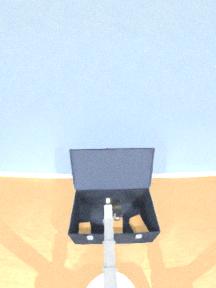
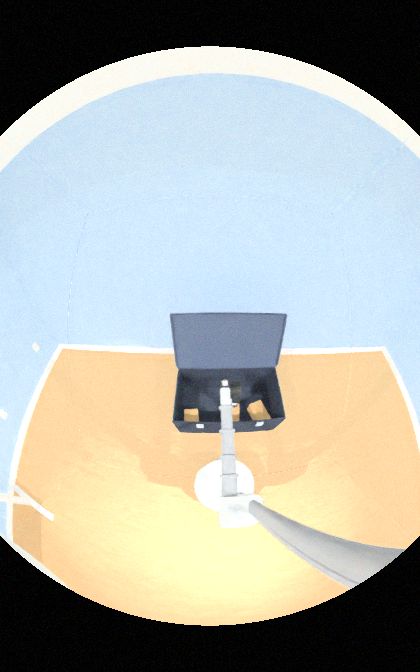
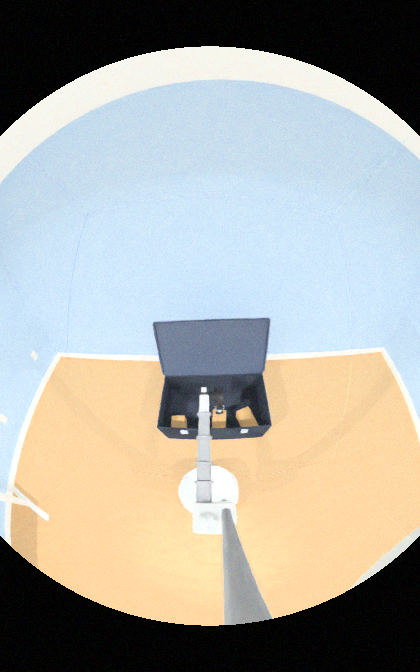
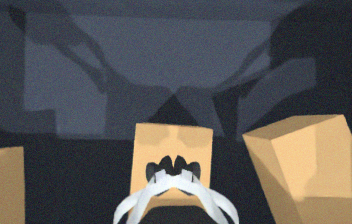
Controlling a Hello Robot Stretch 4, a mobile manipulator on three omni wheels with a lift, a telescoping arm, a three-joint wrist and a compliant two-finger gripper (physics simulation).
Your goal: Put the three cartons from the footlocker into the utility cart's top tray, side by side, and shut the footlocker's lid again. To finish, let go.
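Frame: origin at the robot's base, x ahead, y left, z up, level; metres.
Seen in the pictures: gripper, between the fingertips: [image 1: 117, 220] [image 4: 173, 167].
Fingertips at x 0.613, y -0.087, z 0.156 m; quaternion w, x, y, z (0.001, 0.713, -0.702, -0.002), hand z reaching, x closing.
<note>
Pixels of each thing's top centre, then the offset from my fingertips to it.
- left carton, centre of its top: [image 1: 84, 230] 0.043 m down, 0.078 m back, 0.333 m left
- middle carton, centre of its top: [image 4: 169, 202] [image 1: 117, 227] 0.043 m down, 0.057 m back, 0.005 m left
- right carton, centre of its top: [image 4: 335, 198] [image 1: 139, 225] 0.043 m down, 0.051 m back, 0.228 m right
The dark footlocker [image 1: 150, 238] [image 2: 245, 427] [image 3: 220, 433] stands on the floor with its lid [image 1: 112, 167] [image 2: 227, 340] [image 3: 212, 347] raised. Three tan cartons are inside: the left carton [image 1: 84, 228] [image 2: 191, 414] [image 3: 179, 421] [image 4: 11, 185], the middle carton [image 1: 119, 226] [image 2: 236, 414] [image 3: 219, 420] [image 4: 173, 135] and the right carton [image 1: 138, 223] [image 2: 258, 410] [image 3: 246, 417] [image 4: 310, 165], which is turned at an angle. My gripper [image 3: 220, 410] [image 4: 173, 167] is shut, its fingertips nearly together over the middle carton's top, with no carton between them. The utility cart cannot be made out.
My arm [image 1: 109, 232] [image 2: 227, 440] [image 3: 204, 445] reaches over the footlocker's front wall. A blue wall stands behind the lid. Pale bars [image 2: 32, 501] [image 3: 30, 502] show at the far left, and part of a pale grey thing [image 3: 392, 557] shows at the lower right.
</note>
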